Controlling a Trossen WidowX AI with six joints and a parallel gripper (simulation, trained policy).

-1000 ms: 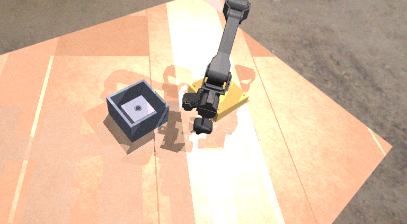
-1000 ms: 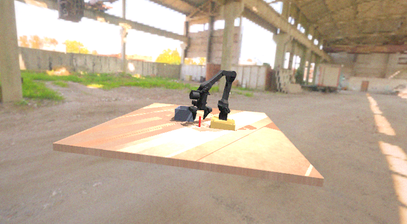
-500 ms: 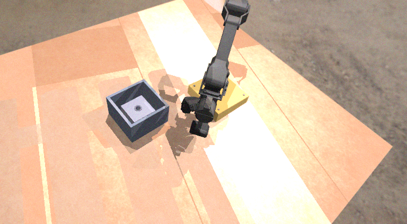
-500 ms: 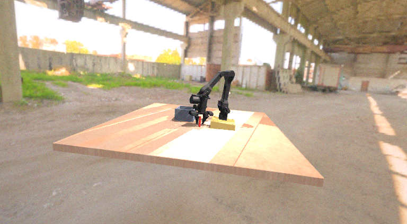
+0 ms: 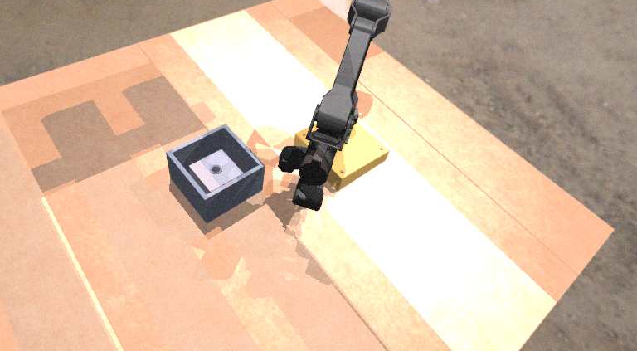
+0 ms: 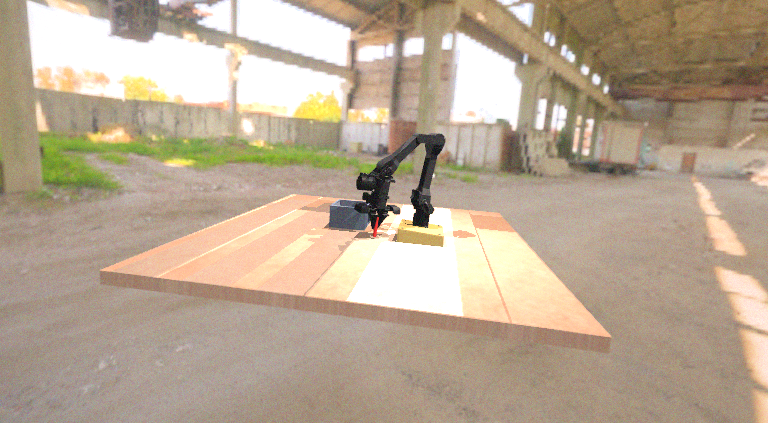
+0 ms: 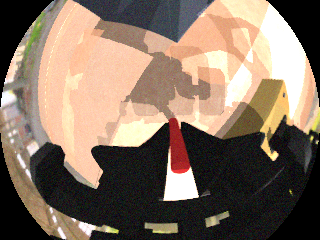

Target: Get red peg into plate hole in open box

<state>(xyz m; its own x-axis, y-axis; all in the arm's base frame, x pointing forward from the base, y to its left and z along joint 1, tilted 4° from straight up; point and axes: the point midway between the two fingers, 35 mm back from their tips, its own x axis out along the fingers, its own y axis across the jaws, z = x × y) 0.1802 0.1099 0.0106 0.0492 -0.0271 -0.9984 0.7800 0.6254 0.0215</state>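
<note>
Right now my gripper tip is 140 mm short of the pale plate, 170 mm to the left of it and 10 mm below it. The rest, counted from my gripper tip: red peg (10 mm behind, 10 mm to the left, 10 mm above); dark blue box (140 mm ahead, 170 mm to the right, 10 mm below).
</note>
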